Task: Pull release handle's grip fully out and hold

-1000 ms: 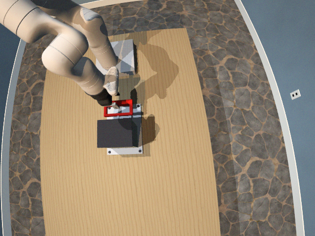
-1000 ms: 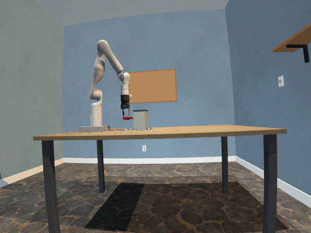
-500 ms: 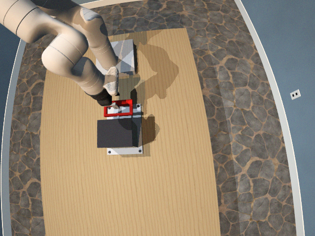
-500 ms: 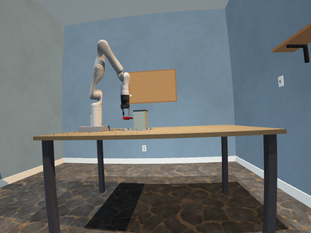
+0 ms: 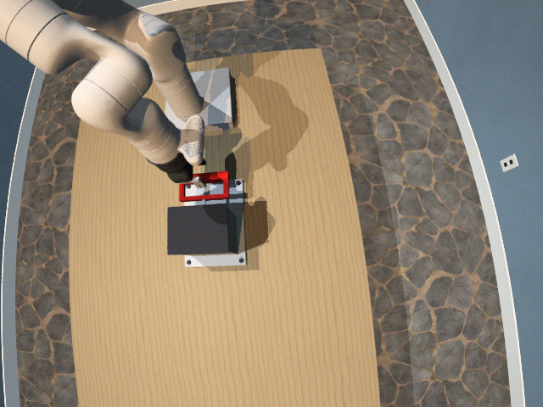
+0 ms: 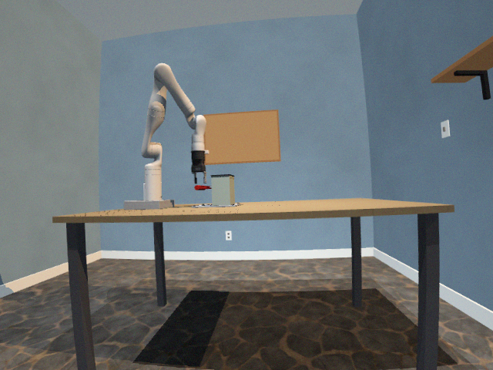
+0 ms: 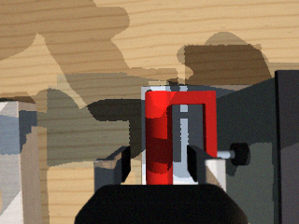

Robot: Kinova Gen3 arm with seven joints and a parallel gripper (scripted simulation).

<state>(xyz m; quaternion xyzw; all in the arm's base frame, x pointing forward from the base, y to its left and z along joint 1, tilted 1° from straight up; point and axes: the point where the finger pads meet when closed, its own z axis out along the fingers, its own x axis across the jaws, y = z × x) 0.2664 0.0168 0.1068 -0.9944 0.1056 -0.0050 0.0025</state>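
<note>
The base plate is 90 mm ahead of my hand, 20 mm to the right of it and 140 mm below it.
</note>
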